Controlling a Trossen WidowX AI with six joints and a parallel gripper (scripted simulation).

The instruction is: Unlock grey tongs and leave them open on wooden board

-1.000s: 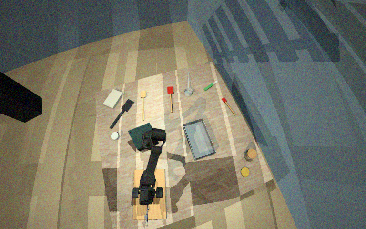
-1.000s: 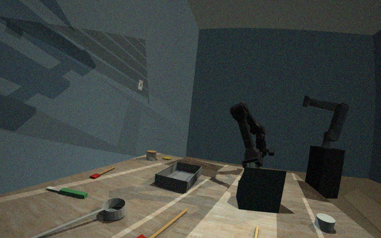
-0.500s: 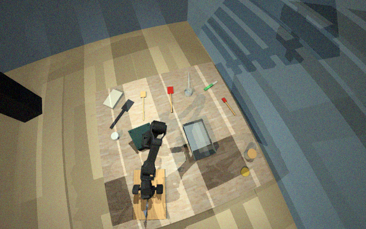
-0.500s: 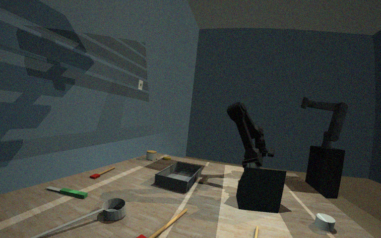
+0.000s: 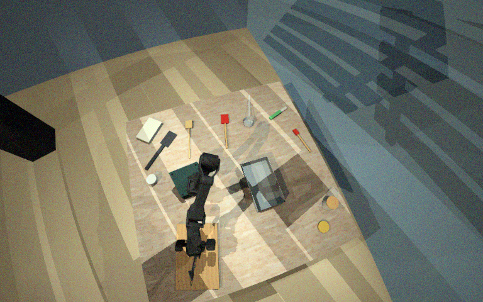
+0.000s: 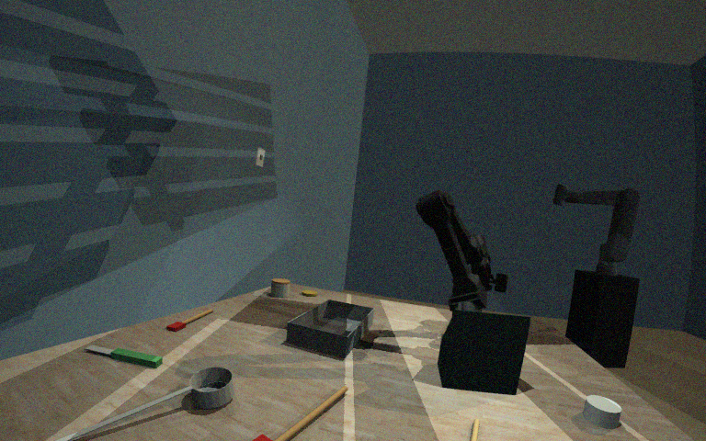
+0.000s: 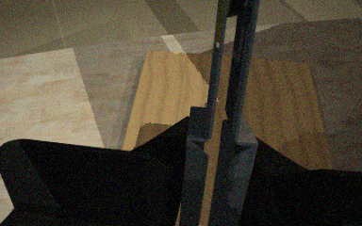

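Now: gripper tip 30 mm past the wooden board, 10 mm to the right of it and 140 mm above it. From my gripper tip the other things lie so: green-handled tool (910 mm ahead, 610 mm to the left, 140 mm below); roasting tin (500 mm ahead, 200 mm to the left, 120 mm below).
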